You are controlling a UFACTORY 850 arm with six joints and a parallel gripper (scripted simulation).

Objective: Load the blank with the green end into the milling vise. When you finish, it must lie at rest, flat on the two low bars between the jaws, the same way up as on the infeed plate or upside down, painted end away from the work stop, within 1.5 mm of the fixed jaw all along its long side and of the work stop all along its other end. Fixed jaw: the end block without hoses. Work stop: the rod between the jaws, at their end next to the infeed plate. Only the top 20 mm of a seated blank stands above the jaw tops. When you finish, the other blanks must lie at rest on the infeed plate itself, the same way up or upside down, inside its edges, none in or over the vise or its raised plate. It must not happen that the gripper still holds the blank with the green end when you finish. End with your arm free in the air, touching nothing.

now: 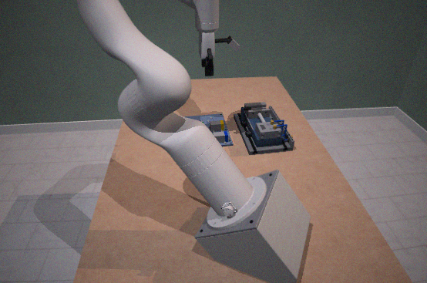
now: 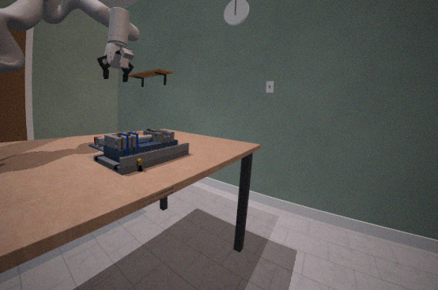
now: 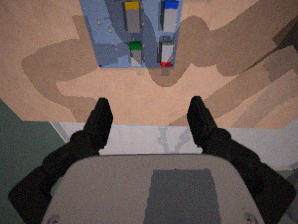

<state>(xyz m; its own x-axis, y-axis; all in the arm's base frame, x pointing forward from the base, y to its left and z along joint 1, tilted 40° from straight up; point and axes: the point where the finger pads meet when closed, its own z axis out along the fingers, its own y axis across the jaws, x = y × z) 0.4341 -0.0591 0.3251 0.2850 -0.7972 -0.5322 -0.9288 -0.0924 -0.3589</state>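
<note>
Right now the green-ended blank is 2 cm ahead of my hand, 5 cm to the left of it and 29 cm below it. From my hand the other things lie so: red-ended blank: 6 cm behind, 3 cm to the left, 29 cm below; blue-ended blank: 4 cm behind, 6 cm to the right, 29 cm below; yellow-ended blank: 5 cm ahead, 3 cm to the right, 29 cm below.
</note>
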